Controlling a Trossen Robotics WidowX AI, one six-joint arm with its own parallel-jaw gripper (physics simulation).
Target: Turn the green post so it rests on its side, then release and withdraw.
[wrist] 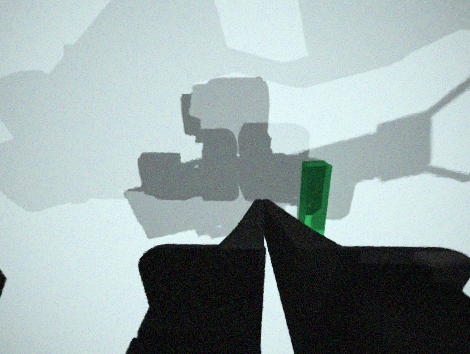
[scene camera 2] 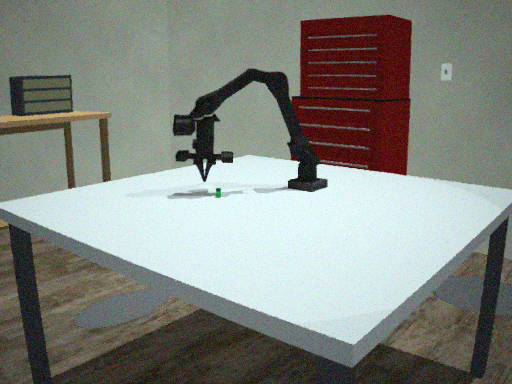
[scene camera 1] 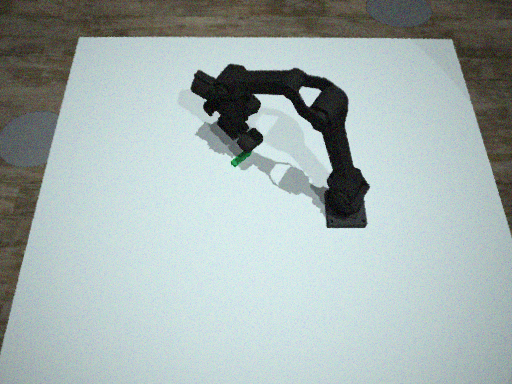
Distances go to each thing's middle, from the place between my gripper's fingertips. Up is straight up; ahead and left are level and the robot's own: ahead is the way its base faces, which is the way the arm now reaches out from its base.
The green post (wrist: 315, 178) lies 4 cm to the left of my hand, 3 cm below it and 3 cm behind it.
